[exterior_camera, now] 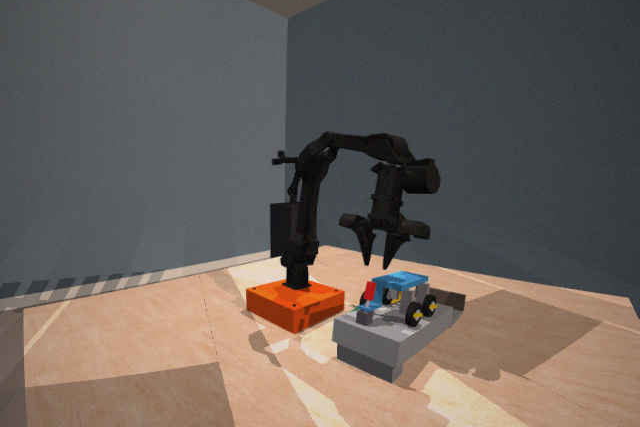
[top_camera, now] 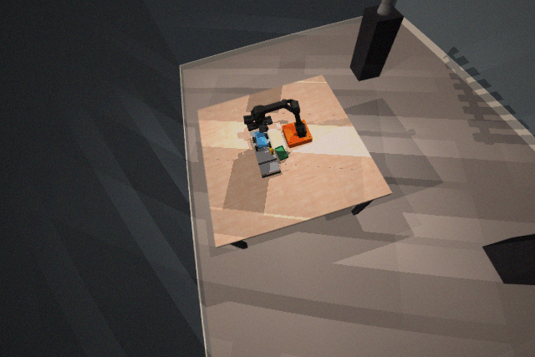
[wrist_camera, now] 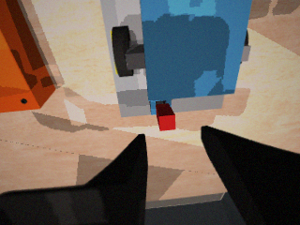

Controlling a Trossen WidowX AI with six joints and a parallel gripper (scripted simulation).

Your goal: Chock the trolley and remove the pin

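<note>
The red-headed stop pin lies 6 cm below my gripper tip and 2 cm to the right of it. Round my gripper tip: yellow chock 16 cm to the left, 11 cm below, 4 cm behind; blue-topped trolley 8 cm below, 7 cm to the left, 2 cm ahead; grey ramp 15 cm below, 8 cm to the left, 2 cm ahead.
</note>
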